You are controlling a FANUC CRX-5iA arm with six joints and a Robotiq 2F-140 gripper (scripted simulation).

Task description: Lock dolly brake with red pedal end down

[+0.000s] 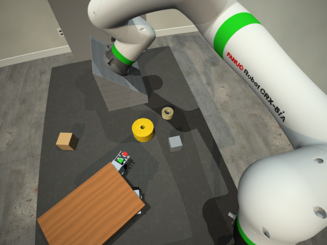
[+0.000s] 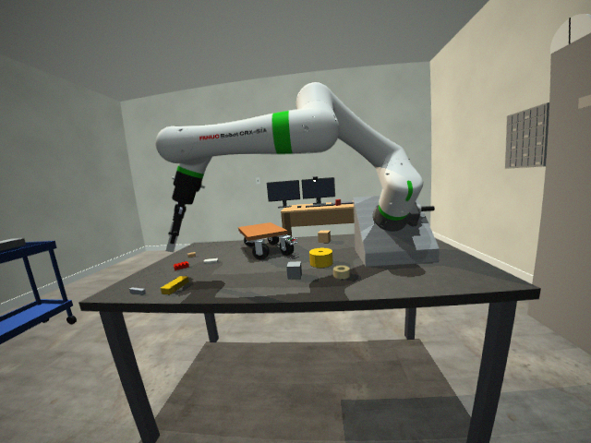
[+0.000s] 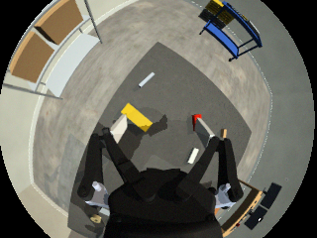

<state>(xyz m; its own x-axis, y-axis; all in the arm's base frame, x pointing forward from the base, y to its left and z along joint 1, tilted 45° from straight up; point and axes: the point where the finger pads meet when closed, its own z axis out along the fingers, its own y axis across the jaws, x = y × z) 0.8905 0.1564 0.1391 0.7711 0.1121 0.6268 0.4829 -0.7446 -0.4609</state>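
My gripper is now 440 mm past the brake pedal, 260 mm to the left of it and 90 mm above it. Also, from my hand: red brick (90 mm ahead, 160 mm to the right, 160 mm below); white block (30 mm behind, 230 mm to the right, 170 mm below); grey cube (470 mm behind, 30 mm to the right, 150 mm below).
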